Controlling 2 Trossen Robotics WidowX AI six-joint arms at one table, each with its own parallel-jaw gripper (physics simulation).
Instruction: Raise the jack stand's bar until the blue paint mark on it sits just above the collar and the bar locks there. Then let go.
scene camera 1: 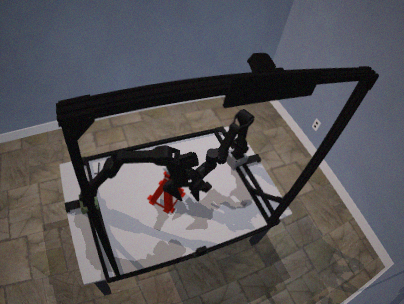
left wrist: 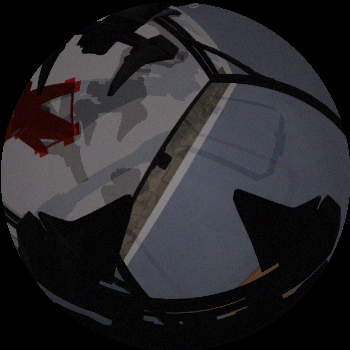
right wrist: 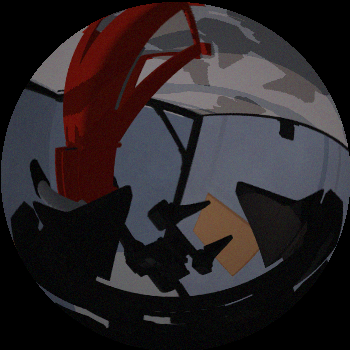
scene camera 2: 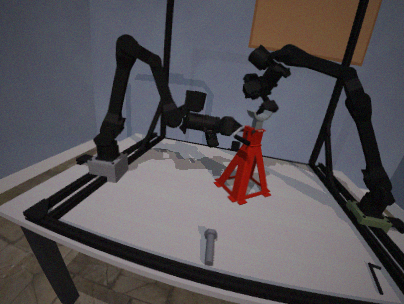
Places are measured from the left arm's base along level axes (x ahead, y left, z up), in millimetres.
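Where they show: left gripper, fingertip midpoint: (scene camera 1: 190, 201) (left wrist: 183, 197) (right wrist: 222, 220) (scene camera 2: 250, 106); right gripper, fingertip midpoint: (left wrist: 72, 91) (right wrist: 185, 189); left arm's base, link origin: (scene camera 2: 369, 211); right arm's base, link origin: (scene camera 1: 237, 154) (scene camera 2: 108, 156).
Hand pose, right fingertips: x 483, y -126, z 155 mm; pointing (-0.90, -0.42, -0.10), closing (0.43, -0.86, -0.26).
Each offset is from my right fingertips to the centre of the thing. "pt": to the spot under its first point.
The red jack stand (scene camera 1: 169, 201) (scene camera 2: 244, 172) (left wrist: 25, 110) (right wrist: 95, 85) stands upright on the table. In scene camera 2, its grey bar {52 mm back, 78 mm left, 29 mm down} (scene camera 2: 259, 124) rises a little from the collar, topped by a grey saddle {pt 66 mm back, 75 mm left, 71 mm up} (scene camera 2: 263, 117). A grey lever with a black grip {pt 14 mm back, 142 mm left, 3 mm up} (scene camera 2: 242, 140) sits at the collar; its curved part shows in the right wrist view. The blue mark cannot be made out. My left gripper (left wrist: 183, 197) (right wrist: 221, 220) is open and empty, above the saddle. My right gripper (left wrist: 72, 91) (right wrist: 185, 189) is open and empty, close beside the collar and lever; one finger partly hides the stand's head.
A grey bolt {10 mm ahead, 383 mm left, 186 mm down} (scene camera 2: 210, 248) and a black hex key {401 mm back, 356 mm left, 195 mm down} (scene camera 2: 376, 278) lie on the table in scene camera 2. A black frame (scene camera 1: 150, 91) spans overhead and its rails {pt 114 mm ahead, 469 mm left, 180 mm down} (scene camera 2: 150, 263) line the table. The two arms are close together over the stand.
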